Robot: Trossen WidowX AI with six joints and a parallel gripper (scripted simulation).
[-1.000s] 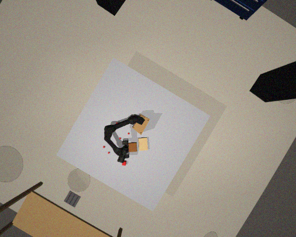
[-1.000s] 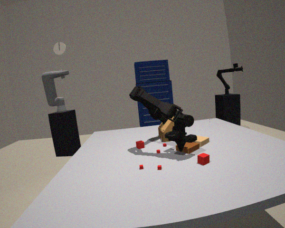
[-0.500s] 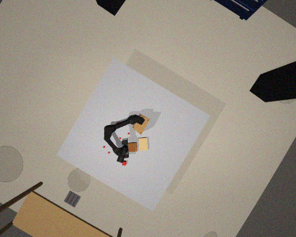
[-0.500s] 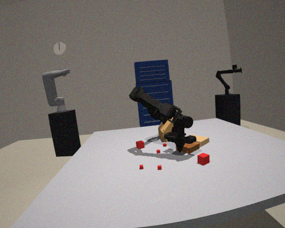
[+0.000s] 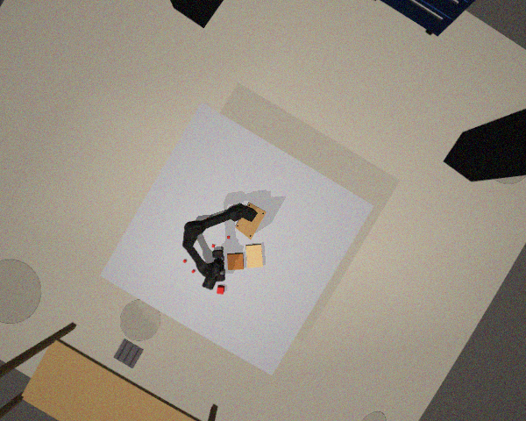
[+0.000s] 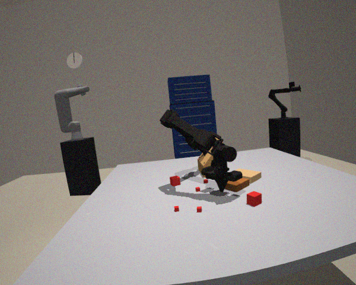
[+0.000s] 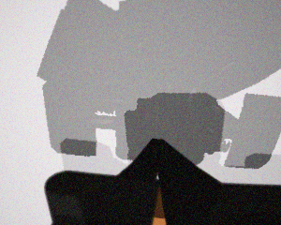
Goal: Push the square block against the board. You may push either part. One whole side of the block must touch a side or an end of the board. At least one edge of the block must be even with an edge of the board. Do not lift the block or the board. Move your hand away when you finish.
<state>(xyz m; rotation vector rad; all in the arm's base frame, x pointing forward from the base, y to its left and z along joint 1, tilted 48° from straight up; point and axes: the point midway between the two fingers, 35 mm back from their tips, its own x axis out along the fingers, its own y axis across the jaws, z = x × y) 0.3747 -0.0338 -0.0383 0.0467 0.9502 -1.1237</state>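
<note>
The square block is 70 mm to the left of my gripper tip, 60 mm behind it and 10 mm above it. Also, from my gripper tip: board (160 mm behind, 150 mm to the left, 10 mm above).
</note>
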